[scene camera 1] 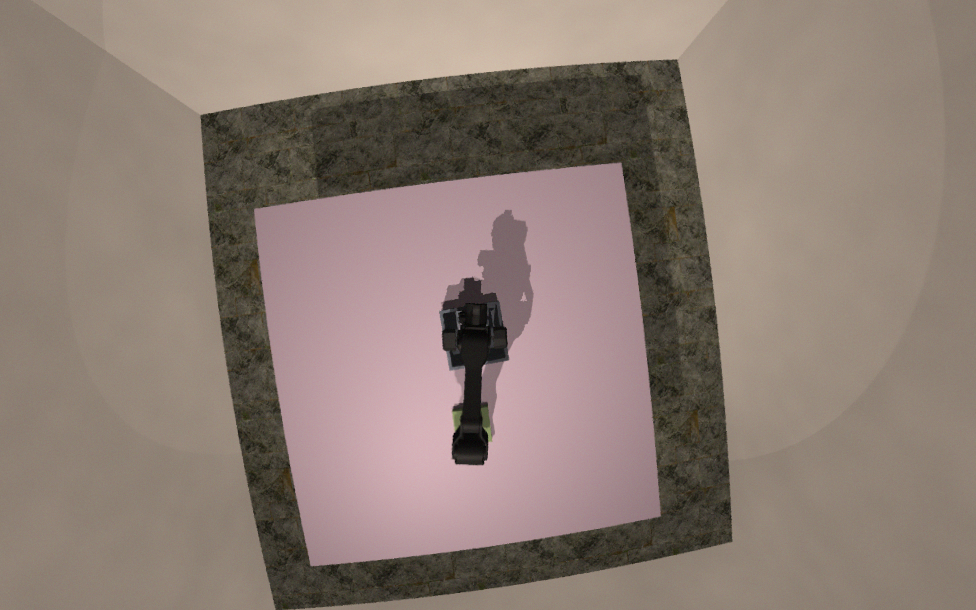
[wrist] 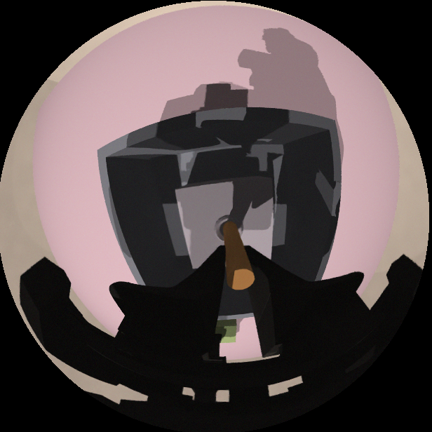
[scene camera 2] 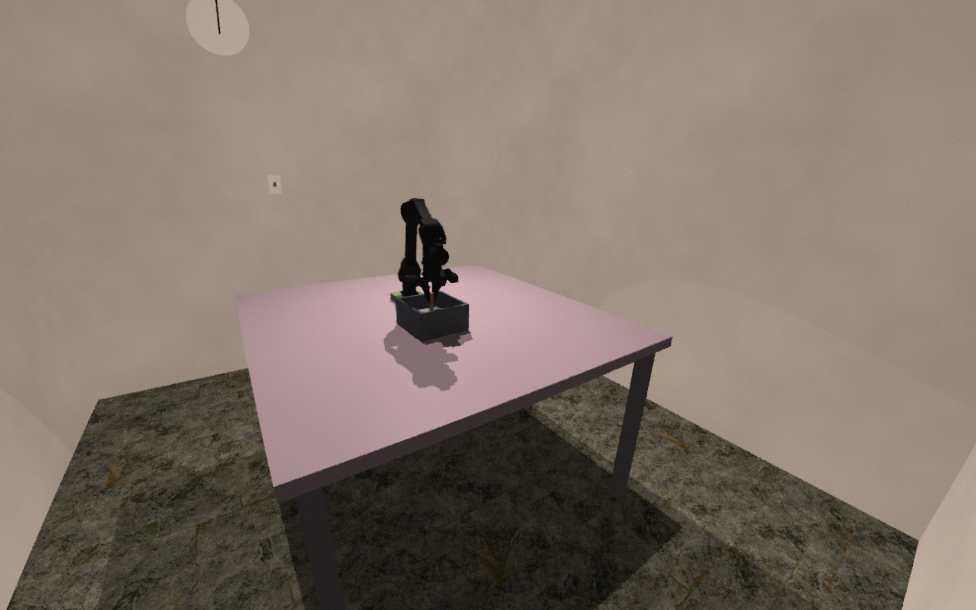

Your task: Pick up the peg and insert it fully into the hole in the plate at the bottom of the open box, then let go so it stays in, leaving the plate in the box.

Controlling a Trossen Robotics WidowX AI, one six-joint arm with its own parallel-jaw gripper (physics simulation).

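Pixels of known places: gripper, fingertip midpoint: (scene camera 2: pixel 431 302); arm's base, origin of the base link: (scene camera 2: pixel 409 293).
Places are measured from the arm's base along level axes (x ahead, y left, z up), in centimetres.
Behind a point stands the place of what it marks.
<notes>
The orange-brown peg (scene camera 2: pixel 431 301) @[x 33.6, y -2.8, z 6.9 cm] (wrist: pixel 236 257) is between the fingertips of my gripper (wrist: pixel 233 250), which is shut on it. In the wrist view its far end overlaps the ringed hole (wrist: pixel 219 229) in the light grey plate (wrist: pixel 205 250). Whether the tip is inside the hole or above it I cannot tell. The plate lies at the bottom of the open dark box (scene camera 1: pixel 454 359) @[x 24.1, y 4.6, z -2.3 cm] (scene camera 2: pixel 446 321) @[x 42.2, y -0.8, z 2.1 cm] (wrist: pixel 122 210). The gripper is over the box, and in scene camera 1 the arm hides the peg and most of the plate.
The box stands on the pink table (scene camera 1: pixel 359 431) @[x -0.5, y 38.3, z -3.1 cm] (scene camera 2: pixel 338 402) @[x 68.7, y -40.7, z -3.1 cm] (wrist: pixel 75 165), with its walls around the gripper's working area. A green block (scene camera 1: pixel 460 415) @[x 5.5, y 3.0, z 0.0 cm] (scene camera 2: pixel 395 296) @[x 1.9, y -6.8, z -0.1 cm] (wrist: pixel 228 332) lies at the arm's base. Shadows of the arm fall on the table beyond the box.
</notes>
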